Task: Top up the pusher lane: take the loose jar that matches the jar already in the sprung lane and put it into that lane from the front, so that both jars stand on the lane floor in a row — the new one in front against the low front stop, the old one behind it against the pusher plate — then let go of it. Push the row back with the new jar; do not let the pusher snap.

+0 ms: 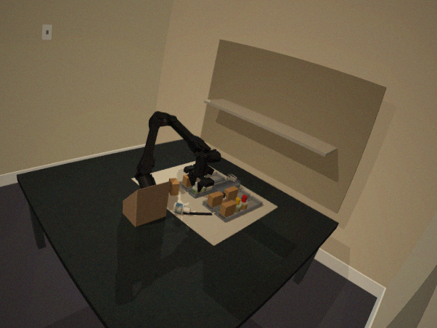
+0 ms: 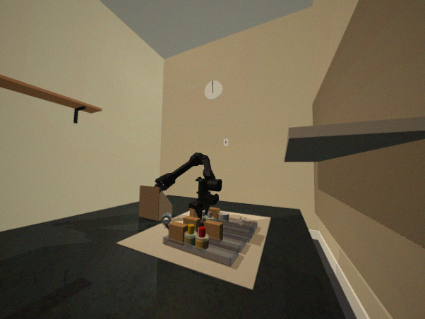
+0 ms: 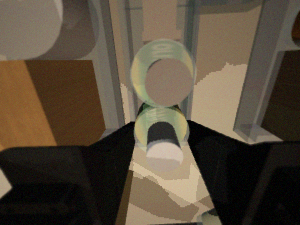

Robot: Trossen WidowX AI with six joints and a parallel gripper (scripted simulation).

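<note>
The grey cylinder is 9 cm ahead of my gripper tip and 8 cm to the left of it. Round my gripper tip: wall shelf (51 cm ahead, 34 cm above); then black pen (14 cm to the right, 11 cm behind, 3 cm below).
</note>
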